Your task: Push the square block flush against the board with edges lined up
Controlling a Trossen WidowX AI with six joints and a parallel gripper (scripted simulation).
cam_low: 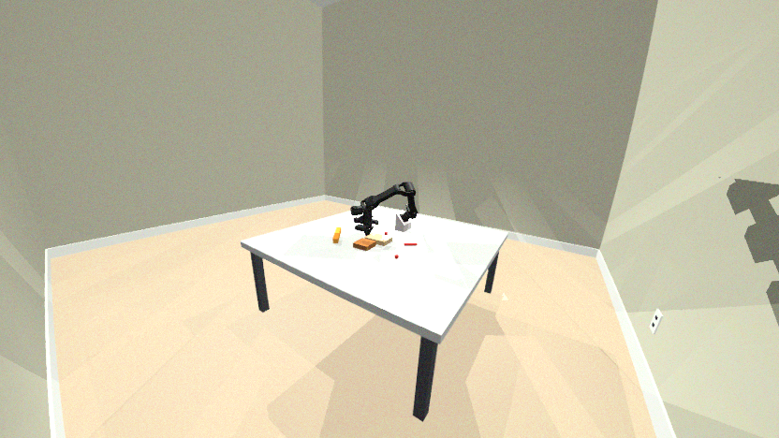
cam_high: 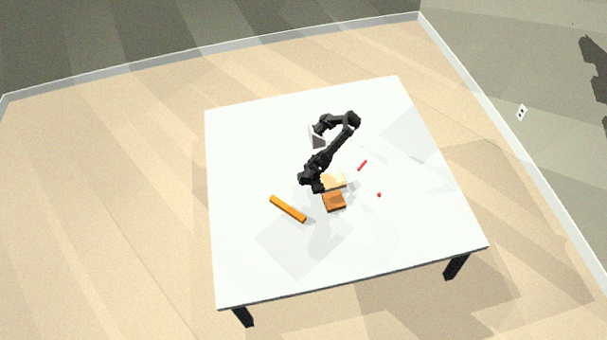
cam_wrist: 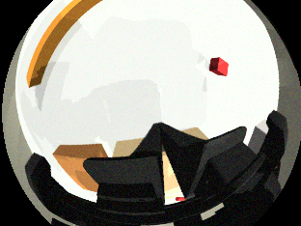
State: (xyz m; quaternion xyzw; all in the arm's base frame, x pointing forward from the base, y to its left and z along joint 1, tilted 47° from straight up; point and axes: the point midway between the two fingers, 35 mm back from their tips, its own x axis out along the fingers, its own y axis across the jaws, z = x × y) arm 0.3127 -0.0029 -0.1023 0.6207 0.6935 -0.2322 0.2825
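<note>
My gripper tip is 10 mm past the cream block, 90 mm to the right of it and 10 mm below it. From my gripper tip the other things lie so: short red stick (80 mm behind, 280 mm to the left); long orange board (110 mm ahead, 160 mm to the right, 10 mm above); orange square block (110 mm ahead, 80 mm to the left, 10 mm above).
</note>
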